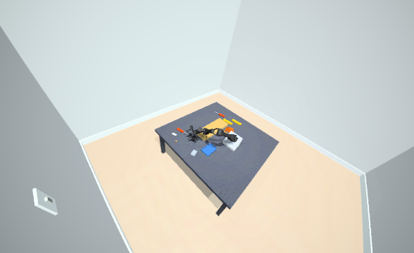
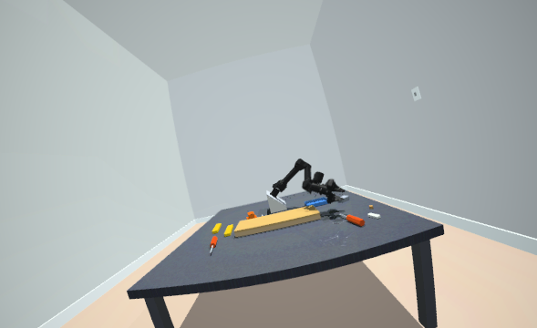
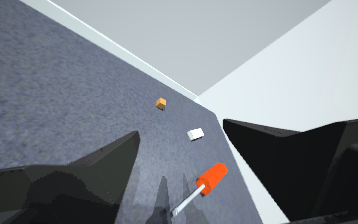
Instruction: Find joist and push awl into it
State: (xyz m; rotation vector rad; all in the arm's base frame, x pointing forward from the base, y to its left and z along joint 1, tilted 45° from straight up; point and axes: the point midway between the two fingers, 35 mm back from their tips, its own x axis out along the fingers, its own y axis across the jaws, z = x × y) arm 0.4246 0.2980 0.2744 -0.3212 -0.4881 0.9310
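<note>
Now: gripper tip 61 cm to the left of the orange stud finder, 24 cm past it and 5 cm above it. Round my gripper tip: grey block 22 cm behind, 9 cm below, 7 cm to the left; then white block 18 cm ahead, 9 cm below, 6 cm to the left; then small brown bit 12 cm to the left, 9 cm below, 6 cm ahead.
</note>
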